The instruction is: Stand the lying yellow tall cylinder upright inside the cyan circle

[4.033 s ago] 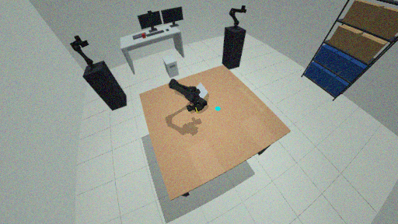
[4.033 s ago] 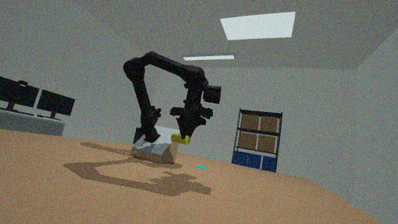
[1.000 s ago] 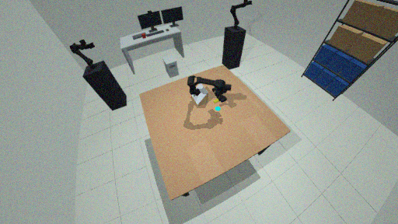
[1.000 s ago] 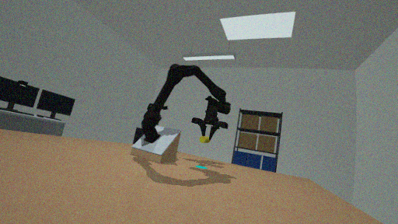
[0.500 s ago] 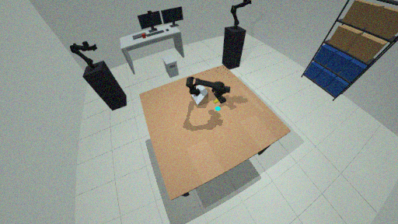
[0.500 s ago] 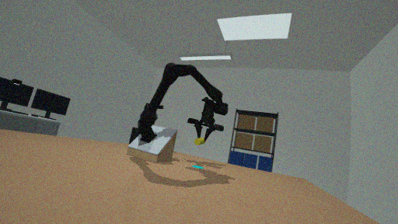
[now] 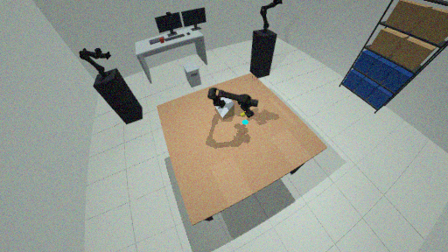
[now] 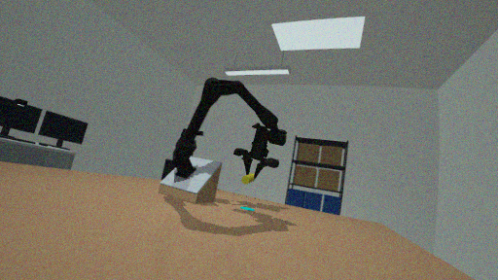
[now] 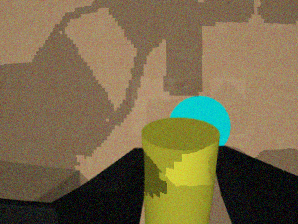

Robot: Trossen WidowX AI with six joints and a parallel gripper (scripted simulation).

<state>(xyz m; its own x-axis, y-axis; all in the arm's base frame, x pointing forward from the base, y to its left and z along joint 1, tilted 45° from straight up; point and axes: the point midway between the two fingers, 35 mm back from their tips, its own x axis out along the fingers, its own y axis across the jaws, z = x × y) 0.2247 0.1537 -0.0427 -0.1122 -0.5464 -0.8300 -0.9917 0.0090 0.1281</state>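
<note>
The cyan circle is 1 cm ahead of my gripper tip and 13 cm below it. The rest, counted from my gripper tip: yellow tall cylinder 2 cm to the right, 1 cm below.
</note>
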